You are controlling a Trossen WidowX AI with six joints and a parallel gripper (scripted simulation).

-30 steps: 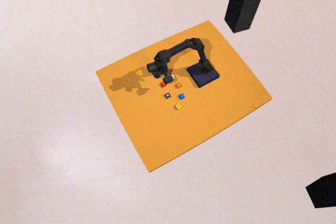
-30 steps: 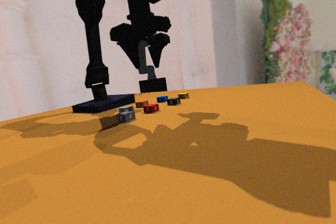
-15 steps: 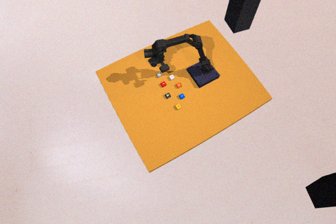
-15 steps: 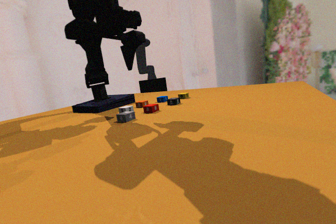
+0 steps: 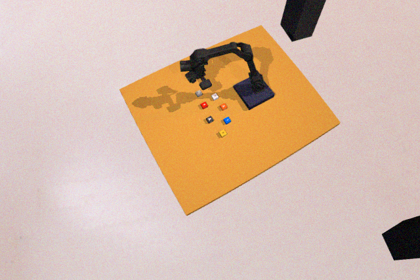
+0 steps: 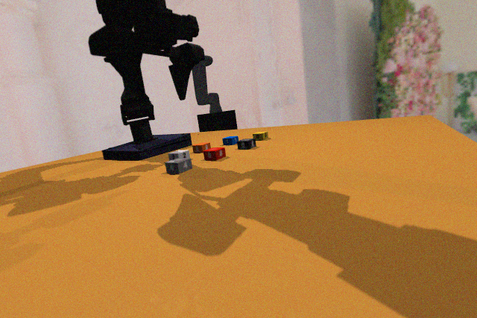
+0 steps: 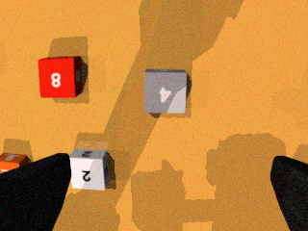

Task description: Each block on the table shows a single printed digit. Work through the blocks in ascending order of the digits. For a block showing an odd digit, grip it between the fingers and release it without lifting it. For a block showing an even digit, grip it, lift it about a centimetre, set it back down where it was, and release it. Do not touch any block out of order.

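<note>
The yellow block lies 30 mm behind my gripper tip, 300 mm to the left of it and 110 mm below it. Also, from my gripper tip: red block 10 mm ahead, 90 mm to the left, 110 mm below; then white block 80 mm behind, 60 mm to the left, 110 mm below; then grey block 10 mm ahead, 110 mm below.
</note>
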